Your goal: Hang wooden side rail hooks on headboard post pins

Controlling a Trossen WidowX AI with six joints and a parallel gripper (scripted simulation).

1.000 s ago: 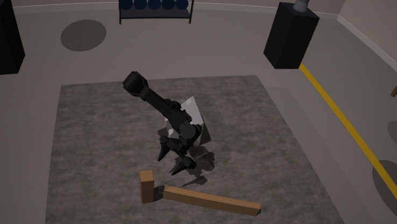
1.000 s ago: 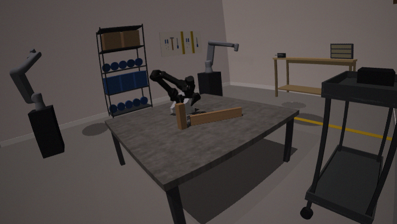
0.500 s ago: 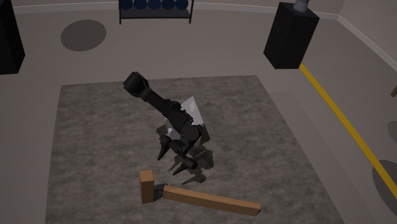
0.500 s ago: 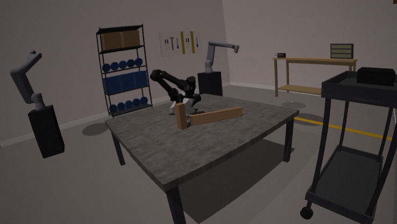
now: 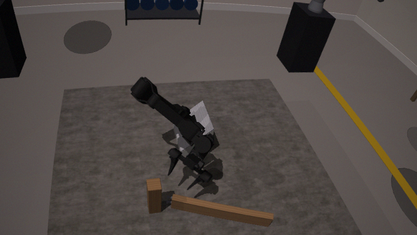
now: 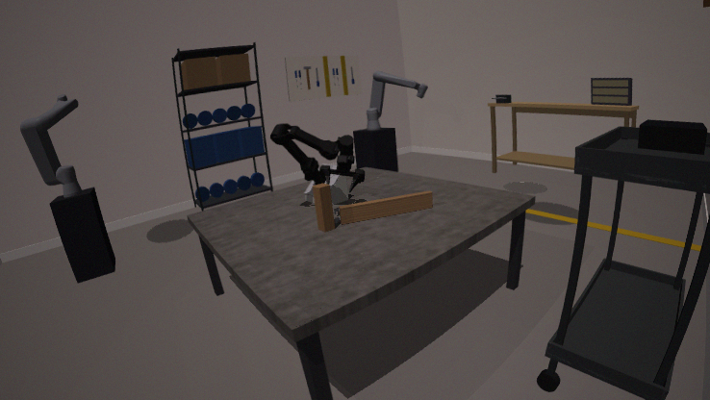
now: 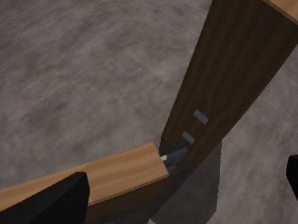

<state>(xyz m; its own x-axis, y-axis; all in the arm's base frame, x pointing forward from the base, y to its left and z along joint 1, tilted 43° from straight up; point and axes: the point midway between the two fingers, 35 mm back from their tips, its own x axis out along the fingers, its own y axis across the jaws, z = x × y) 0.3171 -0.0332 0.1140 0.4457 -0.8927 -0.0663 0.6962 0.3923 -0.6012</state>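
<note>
The wooden headboard post lies 9 cm to the right of my gripper tip, 5 cm below it and 2 cm ahead of it.
</note>
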